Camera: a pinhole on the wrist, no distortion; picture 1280 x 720 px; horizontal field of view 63.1 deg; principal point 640.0 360.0 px. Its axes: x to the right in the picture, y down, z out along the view. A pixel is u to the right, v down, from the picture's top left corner.
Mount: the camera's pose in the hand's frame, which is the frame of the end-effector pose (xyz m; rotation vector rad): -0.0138 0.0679 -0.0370 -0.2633 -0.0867 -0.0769
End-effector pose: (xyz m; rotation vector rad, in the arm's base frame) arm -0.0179 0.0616 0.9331 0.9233 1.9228 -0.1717
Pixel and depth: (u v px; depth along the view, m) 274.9 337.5 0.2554
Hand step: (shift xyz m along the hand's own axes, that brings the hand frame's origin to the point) -0.1224 0.1355 0.2015
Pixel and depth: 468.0 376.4 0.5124
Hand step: -0.1357 0.2159 0.4457
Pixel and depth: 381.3 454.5 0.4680
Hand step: -0.1608 0.2393 0.3912
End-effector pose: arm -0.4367 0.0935 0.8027 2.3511 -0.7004 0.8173
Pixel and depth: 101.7 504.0 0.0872
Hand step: -0.0641 0.1053 0.0395
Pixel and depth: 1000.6 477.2 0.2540
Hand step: 0.0568 0.1565 0.2084
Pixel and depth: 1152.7 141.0 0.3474
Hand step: 0.1234 0.0780 0.3322
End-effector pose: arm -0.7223 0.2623 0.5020 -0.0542 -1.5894 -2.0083
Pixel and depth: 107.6 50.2 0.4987
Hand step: -0.3174 0.0728 0.4563
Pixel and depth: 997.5 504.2 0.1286
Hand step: 0.0219 0.1160 0.0863
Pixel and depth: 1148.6 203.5 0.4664
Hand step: 0.1710 0.1085 0.4513
